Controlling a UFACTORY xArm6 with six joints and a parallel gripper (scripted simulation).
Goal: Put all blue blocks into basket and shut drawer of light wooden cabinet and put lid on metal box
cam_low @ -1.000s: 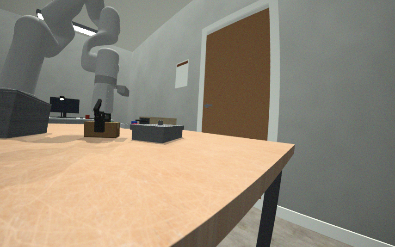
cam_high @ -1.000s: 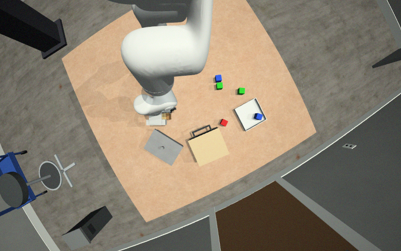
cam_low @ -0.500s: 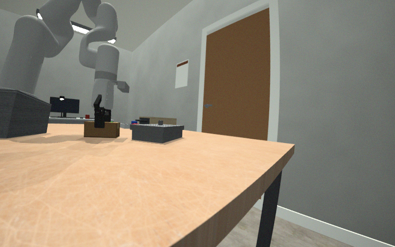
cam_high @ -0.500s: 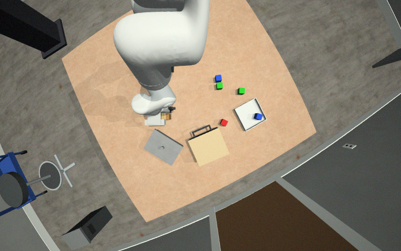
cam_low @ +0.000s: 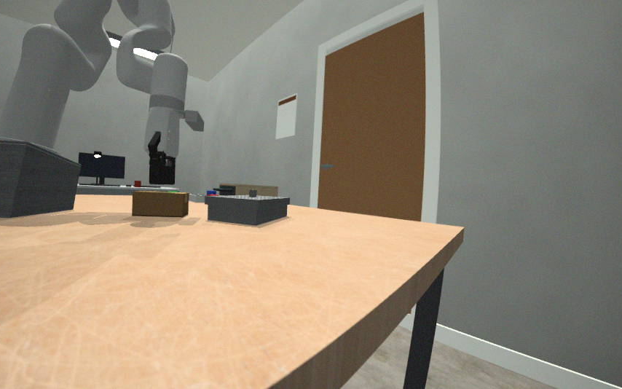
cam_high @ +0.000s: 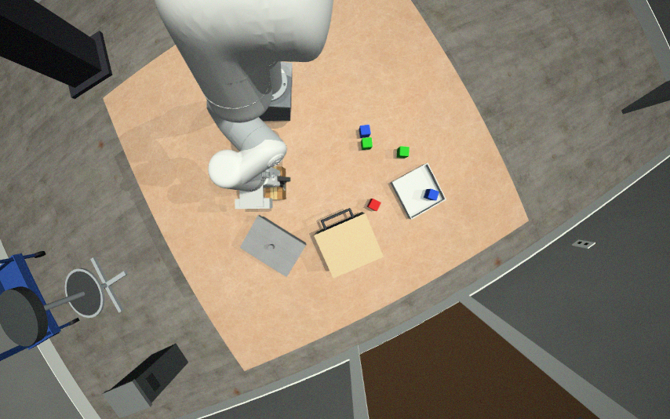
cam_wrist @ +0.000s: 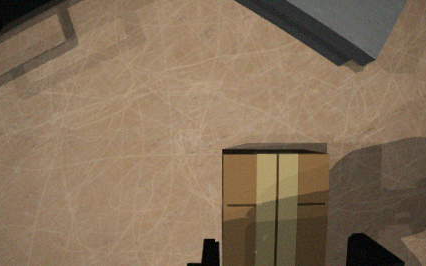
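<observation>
The small brown box lies 5 cm below my hand. Round my hand: light wooden cabinet (27 cm ahead, 16 cm to the left, 5 cm below); then red block (29 cm to the left, 19 cm ahead, 7 cm below); then metal box (19 cm ahead, 8 cm to the right, 6 cm below).
</observation>
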